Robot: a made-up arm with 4 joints.
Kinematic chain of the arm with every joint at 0, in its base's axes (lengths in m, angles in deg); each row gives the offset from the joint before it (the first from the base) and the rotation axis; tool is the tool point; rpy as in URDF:
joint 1: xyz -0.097 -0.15 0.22 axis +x
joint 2: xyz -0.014 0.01 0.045 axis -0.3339 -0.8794 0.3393
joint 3: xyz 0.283 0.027 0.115 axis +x
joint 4: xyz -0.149 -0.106 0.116 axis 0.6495 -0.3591 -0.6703
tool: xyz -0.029 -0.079 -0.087 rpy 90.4 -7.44 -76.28
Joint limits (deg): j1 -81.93..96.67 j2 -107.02..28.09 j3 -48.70..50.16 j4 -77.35..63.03
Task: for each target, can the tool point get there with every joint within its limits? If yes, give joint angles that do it. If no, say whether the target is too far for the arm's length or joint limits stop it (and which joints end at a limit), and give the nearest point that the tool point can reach.
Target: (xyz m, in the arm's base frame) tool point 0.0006 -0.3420 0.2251
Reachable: yes | joints -4.82 -79.74 -25.65 23.81
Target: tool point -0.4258 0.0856 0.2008
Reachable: no: joint limits stop it (at a limit: joint 1, joint 2, joint 3, joint 4) | nearest point -0.2640 -0.0080 0.0919 | short by 0.216 m
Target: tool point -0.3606 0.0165 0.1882
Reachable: no: joint limits stop it (at a limit: joint 1, joint 2, joint 3) | nearest point -0.2660 -0.0306 0.1042 | short by 0.135 m
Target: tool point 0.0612 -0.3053 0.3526
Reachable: yes | joints 4.69 -39.18 -39.18 24.75
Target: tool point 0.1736 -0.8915 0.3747
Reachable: no: too far | nearest point 0.0364 -0.5610 0.3058 | short by 0.364 m
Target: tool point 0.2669 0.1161 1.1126
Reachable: no: too far | nearest point 0.0443 -0.0310 0.6192 | short by 0.561 m
